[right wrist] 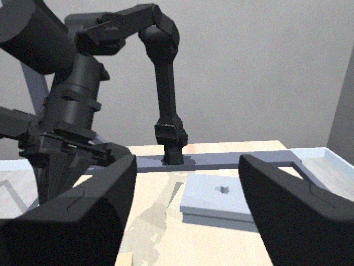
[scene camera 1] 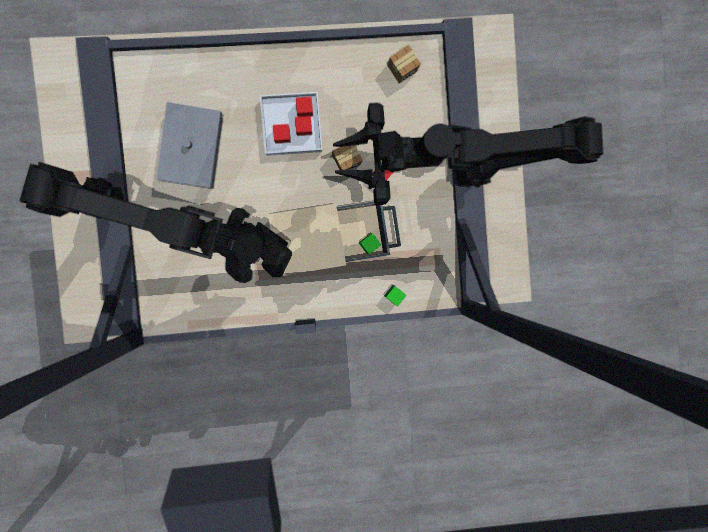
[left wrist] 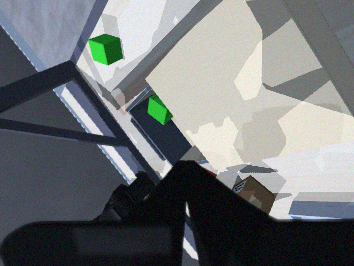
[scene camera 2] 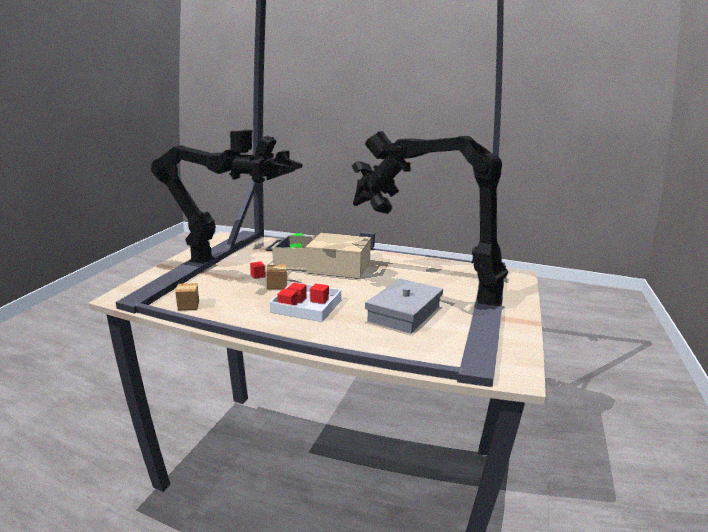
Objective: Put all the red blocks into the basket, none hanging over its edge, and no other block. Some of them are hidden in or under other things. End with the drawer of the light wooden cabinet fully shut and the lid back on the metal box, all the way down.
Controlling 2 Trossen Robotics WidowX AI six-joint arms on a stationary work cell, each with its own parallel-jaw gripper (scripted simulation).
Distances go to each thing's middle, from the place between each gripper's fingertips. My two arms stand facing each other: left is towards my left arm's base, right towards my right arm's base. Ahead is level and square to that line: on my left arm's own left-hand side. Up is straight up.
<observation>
I see my right gripper 140 mm past the drawer point(scene camera 1: 357, 221), 20 mm to the left of it and 300 mm above it. Round my right hand: white basket point(scene camera 1: 278, 109): 150 mm ahead, 120 mm to the left, 330 mm below; light wooden cabinet point(scene camera 1: 313, 234): 140 mm behind, 40 mm to the left, 300 mm below; grey metal lid point(scene camera 1: 190, 136): 110 mm ahead, 380 mm to the left, 290 mm below.
The light wooden cabinet lies 190 mm below my left hand point(scene camera 1: 286, 243), 130 mm to the right of it and 10 mm ahead of it. Round my left hand: drawer 200 mm to the right, 200 mm below, 10 mm ahead; then white basket 300 mm ahead, 220 mm below, 50 mm to the right; then grey metal lid 260 mm ahead, 200 mm to the left, 180 mm below.
</observation>
